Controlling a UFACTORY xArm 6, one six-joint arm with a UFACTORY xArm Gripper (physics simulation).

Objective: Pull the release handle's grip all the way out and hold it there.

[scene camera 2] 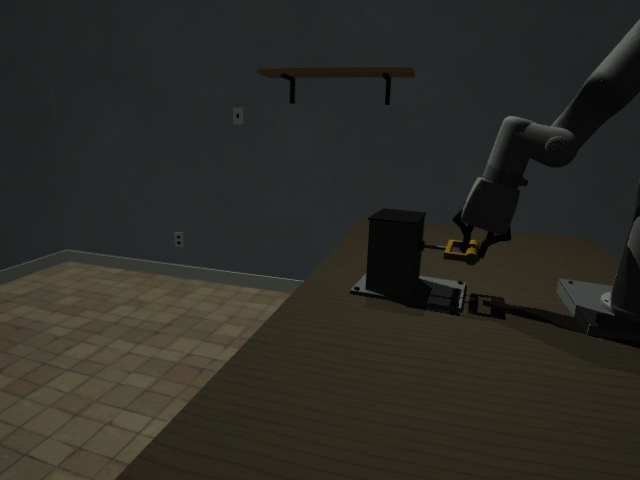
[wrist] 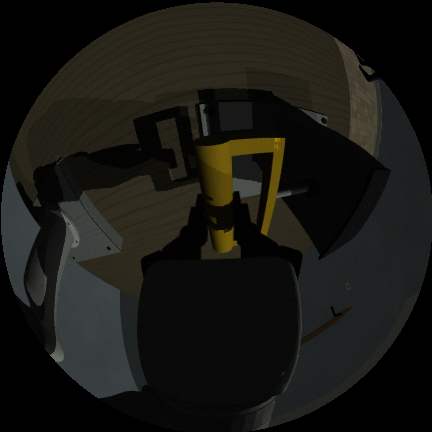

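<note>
The yellow grip [scene camera 2: 451, 256] [wrist: 215, 175] is a rectangular frame with a thick round bar on the side away from the dark box. A thin metal rod [scene camera 2: 435, 247] [wrist: 293, 192] joins it to the dark upright box [scene camera 2: 393, 255] [wrist: 340, 185], and a length of the rod shows between them. My gripper [scene camera 2: 474, 249] [wrist: 219, 202] is shut on the round bar, one finger on each side, with one finger inside the frame. The grip is level above the table, at upper mid-height of the box. The fingertips are dark and partly hard to make out.
The box stands on a grey base plate [scene camera 2: 357, 287] on the wooden table [scene camera 2: 361, 392]. The arm's grey base block [scene camera 2: 581, 297] [wrist: 95, 235] is at the right of the scene view. A wooden shelf [scene camera 2: 336, 72] is on the back wall. The table's left edge borders a tiled floor [scene camera 2: 103, 351].
</note>
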